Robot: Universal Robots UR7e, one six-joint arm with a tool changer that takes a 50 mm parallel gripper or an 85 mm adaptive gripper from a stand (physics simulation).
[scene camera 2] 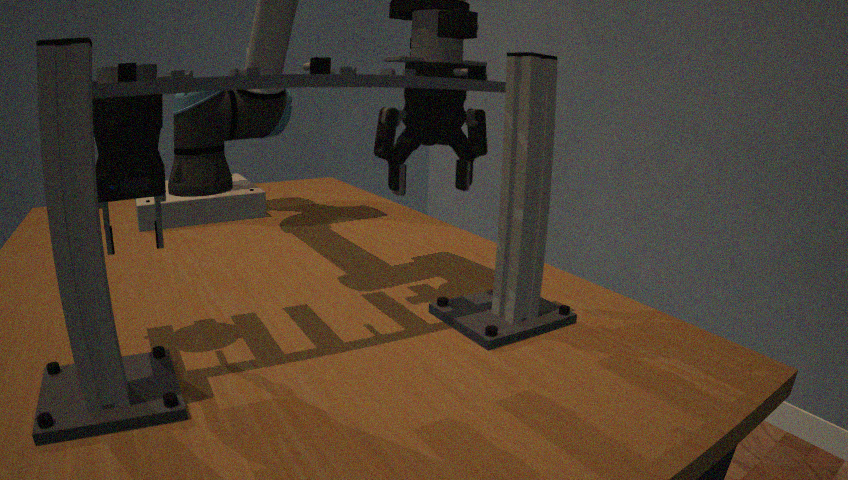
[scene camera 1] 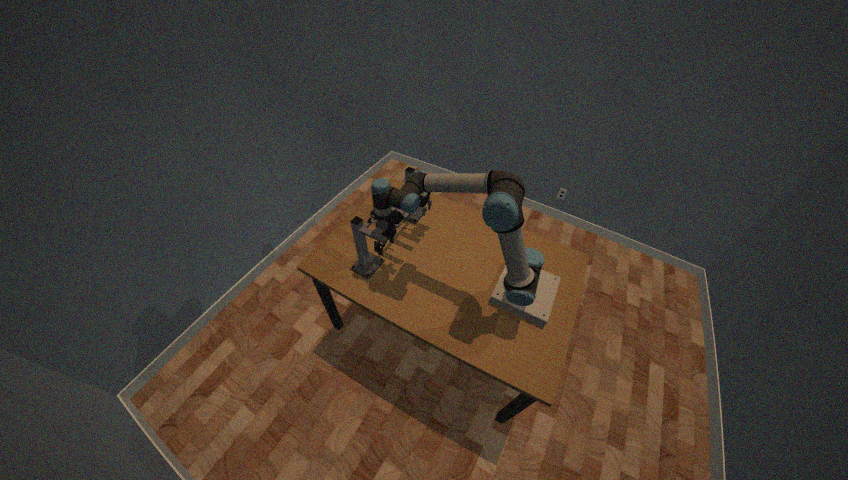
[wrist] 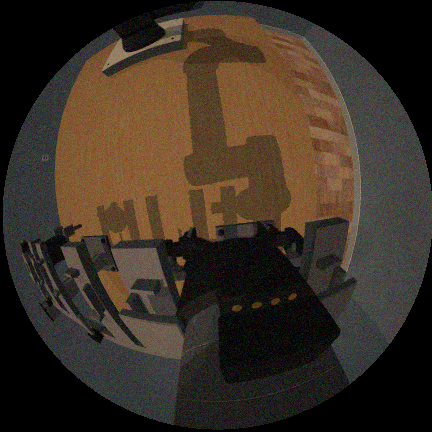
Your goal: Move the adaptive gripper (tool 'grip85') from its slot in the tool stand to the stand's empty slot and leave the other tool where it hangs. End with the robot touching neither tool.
Labels:
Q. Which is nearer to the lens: the parallel gripper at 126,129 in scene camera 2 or the adaptive gripper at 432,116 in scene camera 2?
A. The parallel gripper.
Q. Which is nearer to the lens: the parallel gripper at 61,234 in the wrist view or the adaptive gripper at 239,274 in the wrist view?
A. The adaptive gripper.

